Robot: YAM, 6 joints.
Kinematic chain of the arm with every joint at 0, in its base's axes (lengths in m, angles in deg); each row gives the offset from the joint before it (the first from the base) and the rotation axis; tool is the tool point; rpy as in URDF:
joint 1: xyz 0 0 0.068 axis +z
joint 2: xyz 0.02 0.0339 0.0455 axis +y
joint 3: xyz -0.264 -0.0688 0 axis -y
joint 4: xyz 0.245 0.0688 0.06 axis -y
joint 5: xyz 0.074 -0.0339 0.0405 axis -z
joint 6: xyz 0.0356 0 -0.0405 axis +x
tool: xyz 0 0 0 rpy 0 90 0
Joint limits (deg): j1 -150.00..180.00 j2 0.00..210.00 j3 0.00..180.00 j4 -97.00..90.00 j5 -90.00..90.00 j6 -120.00..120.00
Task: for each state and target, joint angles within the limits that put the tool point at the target. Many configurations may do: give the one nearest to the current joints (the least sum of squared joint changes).
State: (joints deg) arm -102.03 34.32 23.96 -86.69 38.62 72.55
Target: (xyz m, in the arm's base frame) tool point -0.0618 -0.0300 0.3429
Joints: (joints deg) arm -130.18 35.03 58.83 -75.94 51.50 72.55
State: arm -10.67 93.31 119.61 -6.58 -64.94 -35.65
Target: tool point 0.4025 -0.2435 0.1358
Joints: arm -35.03 129.45 90.00 -13.61 -62.65 -35.65
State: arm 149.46 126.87 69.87 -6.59 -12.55 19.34
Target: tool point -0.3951 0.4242 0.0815
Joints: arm 132.40 152.20 114.35 9.32 -9.28 19.34
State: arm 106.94 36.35 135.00 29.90 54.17 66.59
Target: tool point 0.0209 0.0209 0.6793
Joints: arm 110.85 63.28 117.81 25.10 49.25 66.59
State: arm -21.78 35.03 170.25 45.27 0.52 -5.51
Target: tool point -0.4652 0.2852 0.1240
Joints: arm -31.50 17.99 180.00 72.89 -0.12 -5.51
